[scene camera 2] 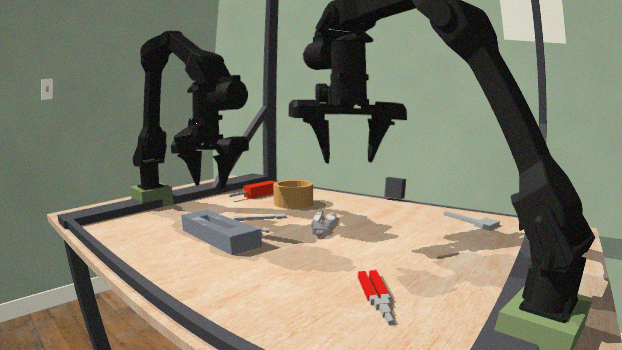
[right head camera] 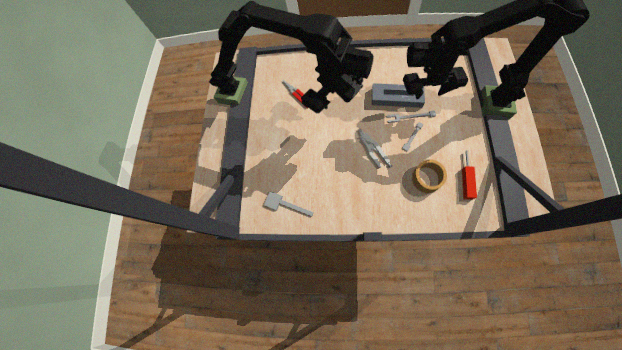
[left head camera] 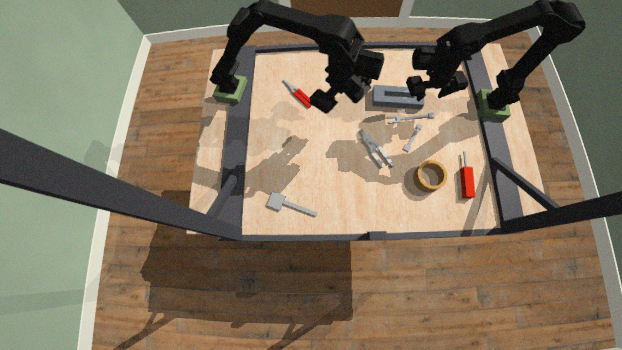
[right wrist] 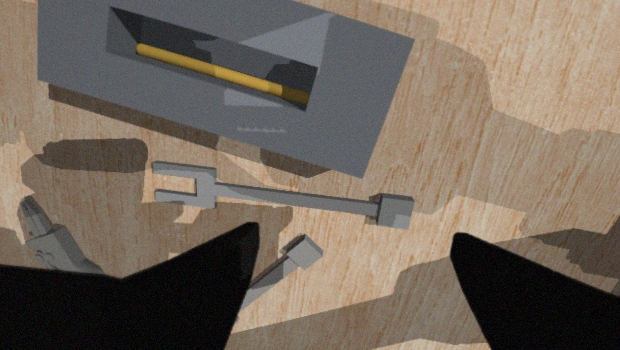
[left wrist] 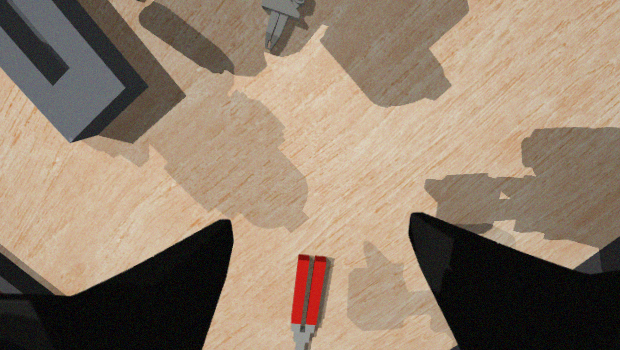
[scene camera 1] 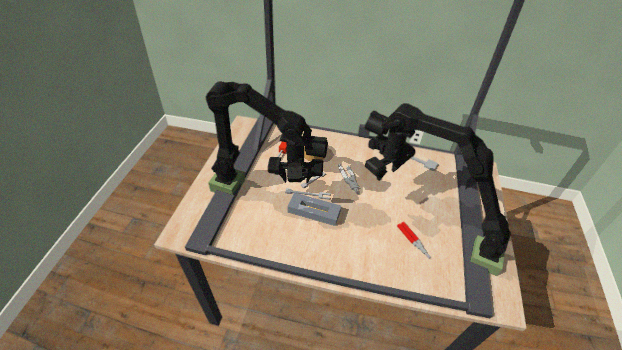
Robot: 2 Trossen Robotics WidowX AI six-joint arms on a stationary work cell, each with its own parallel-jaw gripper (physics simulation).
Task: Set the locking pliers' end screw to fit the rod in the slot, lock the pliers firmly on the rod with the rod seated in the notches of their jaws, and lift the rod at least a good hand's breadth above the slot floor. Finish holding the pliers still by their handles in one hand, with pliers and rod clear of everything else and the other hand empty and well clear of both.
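Pixels of known places: left gripper, between the fingertips: (scene camera 2: pixel 349 162) (right head camera: pixel 333 99) (left head camera: pixel 338 100) (left wrist: pixel 321 227) (scene camera 1: pixel 385 175); right gripper, between the fingertips: (scene camera 2: pixel 209 186) (right head camera: pixel 427 96) (left head camera: pixel 428 98) (right wrist: pixel 355 239) (scene camera 1: pixel 296 182); left arm's base, origin of its link: (scene camera 2: pixel 549 304) (right head camera: pixel 229 87) (left head camera: pixel 229 85) (scene camera 1: pixel 489 251); right arm's base, origin of its link: (scene camera 2: pixel 150 186) (right head camera: pixel 501 98) (left head camera: pixel 496 102) (scene camera 1: pixel 226 177).
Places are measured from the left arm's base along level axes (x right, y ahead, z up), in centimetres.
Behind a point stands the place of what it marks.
Observation:
The grey locking pliers (left head camera: pixel 375 149) @[y 56.3, x 12.3, z -3.7 cm] (scene camera 2: pixel 324 225) @[y 55.5, x 11.9, z -4.2 cm] (right wrist: pixel 60 247) @[y 53.9, x 8.0, z -3.3 cm] lie on the table with their handles spread; in the left head camera the jaws point up-left. Their jaw end also shows in the left wrist view (left wrist: pixel 282 12) @[y 51.9, x 8.2, z -3.3 cm]. A yellow rod (right wrist: pixel 220 71) @[y 61.1, x -8.9, z -3.3 cm] lies in the slot of the grey block (left head camera: pixel 382 101) @[y 55.6, x -5.3, z -1.3 cm] (scene camera 2: pixel 245 243) @[y 52.0, x -8.4, z -3.0 cm] (left wrist: pixel 95 95) @[y 53.4, x -7.1, z -1.1 cm] (right wrist: pixel 350 120) @[y 68.4, x -9.8, z -1.1 cm]. My left gripper (scene camera 2: pixel 349 160) @[y 41.6, x 5.4, z 10.7 cm] (left wrist: pixel 321 227) @[y 41.6, x 5.4, z 10.7 cm] is open and empty, high above the table. My right gripper (scene camera 2: pixel 210 185) @[y 70.1, x -6.6, z 3.7 cm] (right wrist: pixel 355 239) @[y 70.1, x -6.6, z 3.7 cm] is open and empty above the table beside the block. The end screw is too small to make out.
Two grey wrenches (left head camera: pixel 412 118) @[y 67.4, x -2.8, z -4.2 cm] (left head camera: pixel 413 138) @[y 68.6, x 5.1, z -4.0 cm] lie between block and pliers. Red-handled pliers (left head camera: pixel 301 96) @[y 26.9, x -2.1, z -3.4 cm] (scene camera 2: pixel 374 287) @[y 27.0, x -2.5, z -4.2 cm] (left wrist: pixel 309 292) @[y 27.6, x -2.0, z -3.7 cm] lie on the left arm's side. A tan ring (left head camera: pixel 420 176) @[y 71.2, x 19.9, z 0.5 cm], a red-handled tool (left head camera: pixel 467 182) @[y 87.4, x 17.7, z -1.5 cm] and a grey hammer (left head camera: pixel 276 201) @[y 28.7, x 36.9, z -3.4 cm] lie farther down the left head view.

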